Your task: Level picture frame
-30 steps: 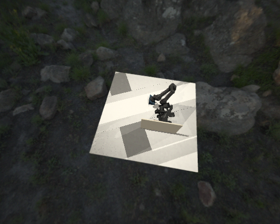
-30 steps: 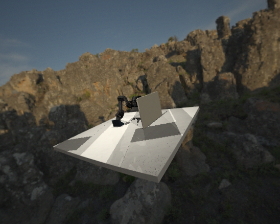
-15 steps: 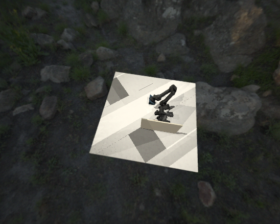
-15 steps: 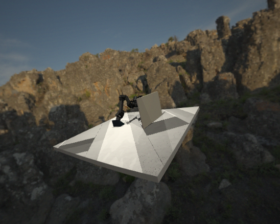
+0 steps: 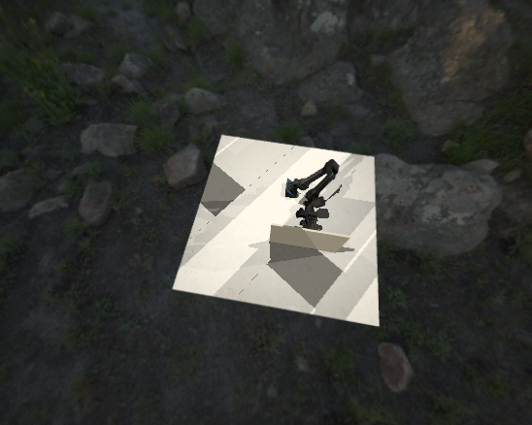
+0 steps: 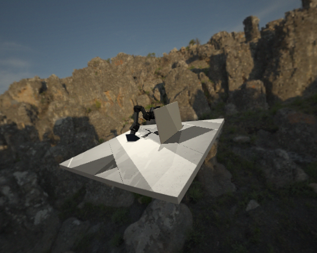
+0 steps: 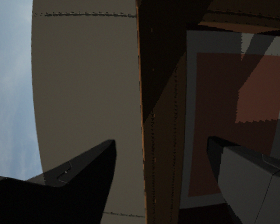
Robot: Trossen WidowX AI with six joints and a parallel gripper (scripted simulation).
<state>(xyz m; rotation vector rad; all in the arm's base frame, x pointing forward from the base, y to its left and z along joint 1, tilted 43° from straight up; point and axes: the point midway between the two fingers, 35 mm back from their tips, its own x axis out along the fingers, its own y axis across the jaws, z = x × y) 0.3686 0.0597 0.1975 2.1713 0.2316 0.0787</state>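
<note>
My gripper tip is now 5 cm above the brown wooden picture frame, 1 cm to the left of it and 1 cm short of it. From my gripper tip the other things lie so: wall panel 6 cm below, 2 cm ahead, 1 cm to the left.
</note>
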